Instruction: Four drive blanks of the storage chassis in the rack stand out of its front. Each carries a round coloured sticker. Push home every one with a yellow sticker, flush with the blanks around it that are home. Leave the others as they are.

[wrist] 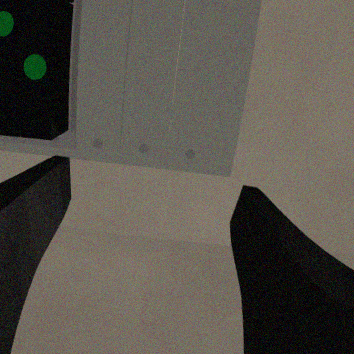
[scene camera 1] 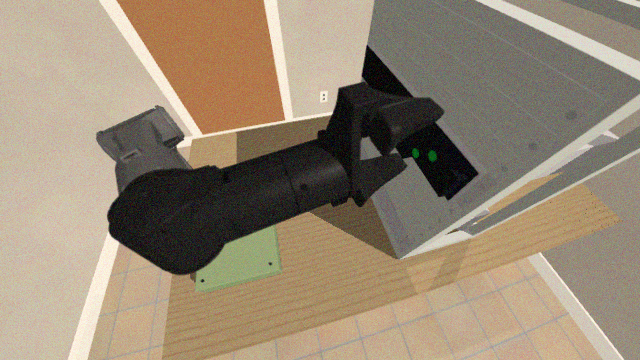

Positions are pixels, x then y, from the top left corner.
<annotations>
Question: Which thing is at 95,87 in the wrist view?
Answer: A grey rack.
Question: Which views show the grey rack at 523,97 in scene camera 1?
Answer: The wrist view and scene camera 1: all of them.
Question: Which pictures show my gripper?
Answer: The wrist view and scene camera 1: all of them.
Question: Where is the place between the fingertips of my gripper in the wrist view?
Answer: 153,191
</annotations>
